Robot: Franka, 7 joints.
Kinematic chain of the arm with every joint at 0, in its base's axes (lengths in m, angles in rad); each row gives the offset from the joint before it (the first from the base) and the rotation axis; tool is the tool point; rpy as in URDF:
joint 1: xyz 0 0 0.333 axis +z
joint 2: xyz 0 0 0 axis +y
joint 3: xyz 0 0 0.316 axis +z
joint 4: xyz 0.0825 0 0 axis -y
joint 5: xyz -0.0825 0 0.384 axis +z
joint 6: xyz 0 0 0 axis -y
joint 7: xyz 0.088 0 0 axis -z
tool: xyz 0 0 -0.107 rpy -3.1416 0 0
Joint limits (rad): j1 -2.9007..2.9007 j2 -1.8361..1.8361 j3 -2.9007..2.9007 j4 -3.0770..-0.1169 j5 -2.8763..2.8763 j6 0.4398..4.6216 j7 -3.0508..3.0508
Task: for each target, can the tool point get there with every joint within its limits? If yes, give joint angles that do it. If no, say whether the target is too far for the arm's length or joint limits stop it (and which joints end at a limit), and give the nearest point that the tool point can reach.
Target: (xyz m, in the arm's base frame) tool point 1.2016 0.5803 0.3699
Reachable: no: too far | nearest point 0.7722 0.3729 0.3567 | short by 0.477 m
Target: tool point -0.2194 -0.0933 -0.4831
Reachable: no: joint limits stop it (at a limit: joint 2) | nearest point -0.2272 -0.0966 -0.3595 | short by 0.124 m
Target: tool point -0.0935 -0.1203 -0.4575
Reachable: no: joint limits stop it (at a limit: joint 2) | nearest point -0.1073 -0.1381 -0.3496 | short by 0.110 m
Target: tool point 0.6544 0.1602 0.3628
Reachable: yes | joints -0.8658 1.1374 1.4063 -1.7804 0.0973 2.4435 0.9180
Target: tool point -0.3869 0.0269 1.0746
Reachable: yes | joints 2.0351 -0.0801 0.9614 -0.8724 -2.1494 2.2905 0.1976
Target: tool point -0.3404 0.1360 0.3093
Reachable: yes | joints 2.1367 -0.3788 0.4990 -2.7853 1.5744 2.0033 0.2930
